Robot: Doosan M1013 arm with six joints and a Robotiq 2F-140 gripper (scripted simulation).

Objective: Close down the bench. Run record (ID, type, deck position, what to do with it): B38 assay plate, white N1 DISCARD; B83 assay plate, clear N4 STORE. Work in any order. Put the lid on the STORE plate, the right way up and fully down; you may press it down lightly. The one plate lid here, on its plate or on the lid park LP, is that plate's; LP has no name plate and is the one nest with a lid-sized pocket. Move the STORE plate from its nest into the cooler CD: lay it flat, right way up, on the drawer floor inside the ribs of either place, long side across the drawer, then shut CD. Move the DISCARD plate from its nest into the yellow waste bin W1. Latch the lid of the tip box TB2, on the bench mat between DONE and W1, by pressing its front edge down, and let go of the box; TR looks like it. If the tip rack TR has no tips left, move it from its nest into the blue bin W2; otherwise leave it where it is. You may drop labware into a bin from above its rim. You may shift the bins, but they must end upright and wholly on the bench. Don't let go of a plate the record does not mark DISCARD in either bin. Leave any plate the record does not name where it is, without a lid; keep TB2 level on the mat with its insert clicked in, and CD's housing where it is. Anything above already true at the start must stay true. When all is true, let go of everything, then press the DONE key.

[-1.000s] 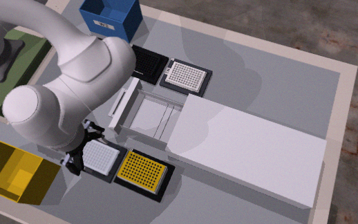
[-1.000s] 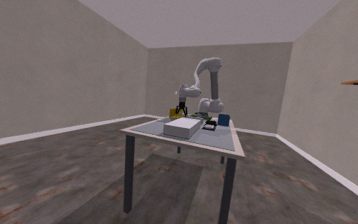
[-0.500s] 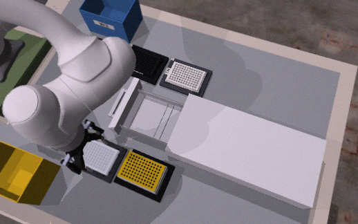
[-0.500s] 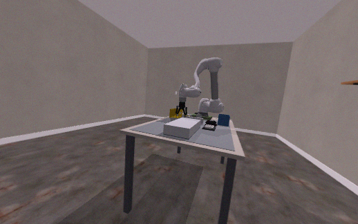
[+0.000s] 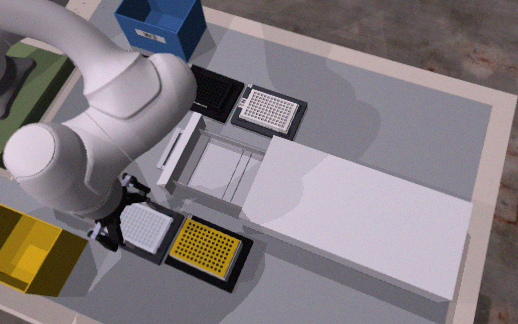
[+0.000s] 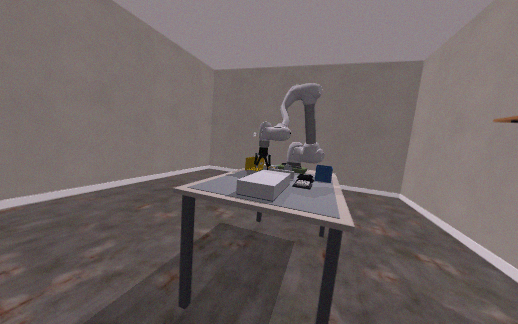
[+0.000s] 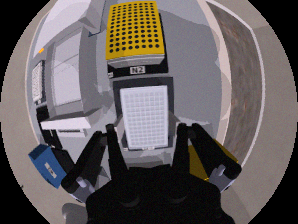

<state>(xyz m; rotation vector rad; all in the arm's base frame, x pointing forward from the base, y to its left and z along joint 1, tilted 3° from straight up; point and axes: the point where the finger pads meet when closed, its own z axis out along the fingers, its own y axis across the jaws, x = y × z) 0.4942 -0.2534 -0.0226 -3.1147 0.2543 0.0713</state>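
Right now the flat grey lid is 10 mm below my hand. Round my hand: yellow tip rack: 160 mm ahead, 20 mm to the right, 20 mm above; then clear assay plate: 20 mm below; then yellow bin W1: 200 mm behind, 110 mm to the right.
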